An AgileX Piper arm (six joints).
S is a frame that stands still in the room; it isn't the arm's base.
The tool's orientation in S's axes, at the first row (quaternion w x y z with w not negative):
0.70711, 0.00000, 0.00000, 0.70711
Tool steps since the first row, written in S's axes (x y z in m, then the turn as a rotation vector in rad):
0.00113, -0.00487, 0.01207, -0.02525, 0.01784, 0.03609
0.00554, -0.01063, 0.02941, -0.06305, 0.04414, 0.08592
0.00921, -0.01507, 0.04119, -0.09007, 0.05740, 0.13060
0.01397, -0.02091, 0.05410, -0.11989, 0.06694, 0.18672
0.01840, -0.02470, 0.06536, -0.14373, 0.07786, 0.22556
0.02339, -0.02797, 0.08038, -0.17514, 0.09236, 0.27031
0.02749, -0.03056, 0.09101, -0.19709, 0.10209, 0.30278
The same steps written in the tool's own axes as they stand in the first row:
-0.00487, -0.00113, 0.01207, 0.01784, 0.02525, 0.03609
-0.01063, -0.00554, 0.02941, 0.04414, 0.06305, 0.08592
-0.01507, -0.00921, 0.04119, 0.05740, 0.09007, 0.13060
-0.02091, -0.01397, 0.05410, 0.06694, 0.11989, 0.18672
-0.02470, -0.01840, 0.06536, 0.07786, 0.14373, 0.22556
-0.02797, -0.02339, 0.08038, 0.09236, 0.17514, 0.27031
-0.03056, -0.02749, 0.09101, 0.10209, 0.19709, 0.30278

